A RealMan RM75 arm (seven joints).
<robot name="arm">
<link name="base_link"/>
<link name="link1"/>
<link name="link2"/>
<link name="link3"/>
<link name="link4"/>
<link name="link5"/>
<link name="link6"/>
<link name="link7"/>
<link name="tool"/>
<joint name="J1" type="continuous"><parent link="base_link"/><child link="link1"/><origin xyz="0 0 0.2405" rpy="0 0 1.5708"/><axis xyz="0 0 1"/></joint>
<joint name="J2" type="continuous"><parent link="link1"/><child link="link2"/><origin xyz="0 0 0" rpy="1.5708 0 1.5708"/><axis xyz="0 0 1"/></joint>
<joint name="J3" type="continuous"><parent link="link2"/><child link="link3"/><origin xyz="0 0.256 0" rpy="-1.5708 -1.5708 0"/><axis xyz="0 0 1"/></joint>
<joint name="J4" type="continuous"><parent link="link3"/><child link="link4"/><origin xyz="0 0 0" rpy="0 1.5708 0"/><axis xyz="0 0 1"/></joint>
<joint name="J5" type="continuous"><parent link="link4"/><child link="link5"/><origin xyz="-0.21 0 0" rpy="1.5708 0 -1.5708"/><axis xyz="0 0 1"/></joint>
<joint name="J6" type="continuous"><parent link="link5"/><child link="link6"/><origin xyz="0 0 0" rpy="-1.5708 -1.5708 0"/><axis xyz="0 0 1"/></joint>
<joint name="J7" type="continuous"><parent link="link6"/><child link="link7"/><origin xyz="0.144 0 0" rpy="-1.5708 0 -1.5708"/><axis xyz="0 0 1"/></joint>
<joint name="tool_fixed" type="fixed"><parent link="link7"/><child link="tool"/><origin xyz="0 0 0" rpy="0 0 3.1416"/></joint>
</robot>
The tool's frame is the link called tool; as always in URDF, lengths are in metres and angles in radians. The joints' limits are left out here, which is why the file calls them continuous.
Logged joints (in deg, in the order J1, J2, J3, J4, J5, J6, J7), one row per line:
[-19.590 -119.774 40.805 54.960 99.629 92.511 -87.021]
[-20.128 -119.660 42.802 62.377 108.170 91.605 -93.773]
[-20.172 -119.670 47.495 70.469 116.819 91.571 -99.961]
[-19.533 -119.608 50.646 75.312 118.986 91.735 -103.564]
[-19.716 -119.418 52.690 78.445 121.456 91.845 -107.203]
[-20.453 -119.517 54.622 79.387 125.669 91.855 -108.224]
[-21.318 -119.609 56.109 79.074 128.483 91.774 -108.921]
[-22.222 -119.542 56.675 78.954 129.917 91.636 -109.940]
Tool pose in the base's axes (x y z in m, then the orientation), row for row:
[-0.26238 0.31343 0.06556 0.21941 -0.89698 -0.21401 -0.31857]
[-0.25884 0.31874 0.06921 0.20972 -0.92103 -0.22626 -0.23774]
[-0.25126 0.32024 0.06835 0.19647 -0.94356 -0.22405 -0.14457]
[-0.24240 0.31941 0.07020 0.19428 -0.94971 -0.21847 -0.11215]
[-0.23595 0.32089 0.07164 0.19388 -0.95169 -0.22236 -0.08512]
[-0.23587 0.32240 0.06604 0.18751 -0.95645 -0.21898 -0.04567]
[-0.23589 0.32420 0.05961 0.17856 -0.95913 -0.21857 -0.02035]
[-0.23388 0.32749 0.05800 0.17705 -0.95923 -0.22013 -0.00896]
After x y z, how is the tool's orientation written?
As a quaternion, w x y z.
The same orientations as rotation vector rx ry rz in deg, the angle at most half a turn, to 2 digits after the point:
[-142.18 -33.92 -50.50]
[-146.75 -36.05 -37.88]
[-151.41 -35.95 -23.20]
[-152.58 -35.10 -18.02]
[-152.93 -35.73 -13.68]
[-154.22 -35.31 -7.36]
[-155.41 -35.42 -3.30]
[-155.55 -35.70 -1.45]

